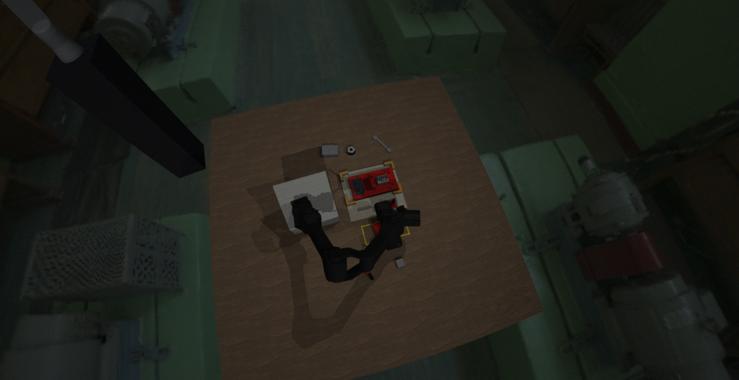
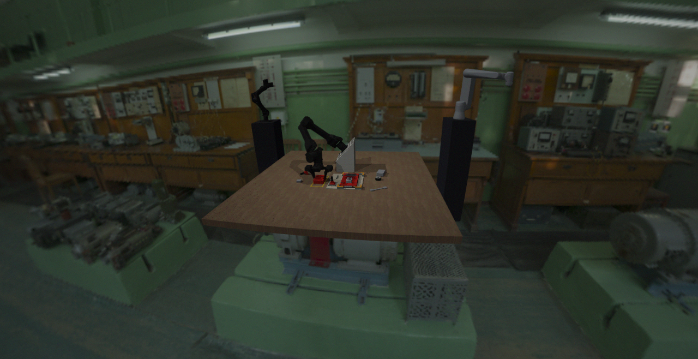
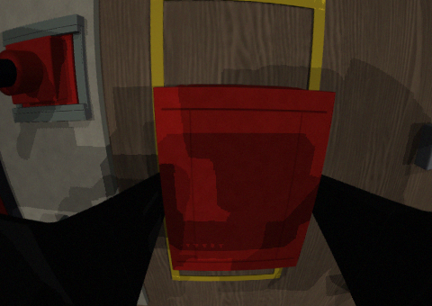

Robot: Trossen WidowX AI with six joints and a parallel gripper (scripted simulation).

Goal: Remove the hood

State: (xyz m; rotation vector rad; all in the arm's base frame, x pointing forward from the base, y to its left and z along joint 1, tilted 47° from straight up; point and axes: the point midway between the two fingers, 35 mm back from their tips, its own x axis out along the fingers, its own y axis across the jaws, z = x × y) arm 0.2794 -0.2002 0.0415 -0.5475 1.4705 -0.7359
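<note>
Now: the red hood 1 cm above my gripper tip. The rest, counted from my gripper tip: wrench 39 cm to the left, 14 cm ahead, 1 cm below; then wheel 40 cm to the left, 1 cm behind.
</note>
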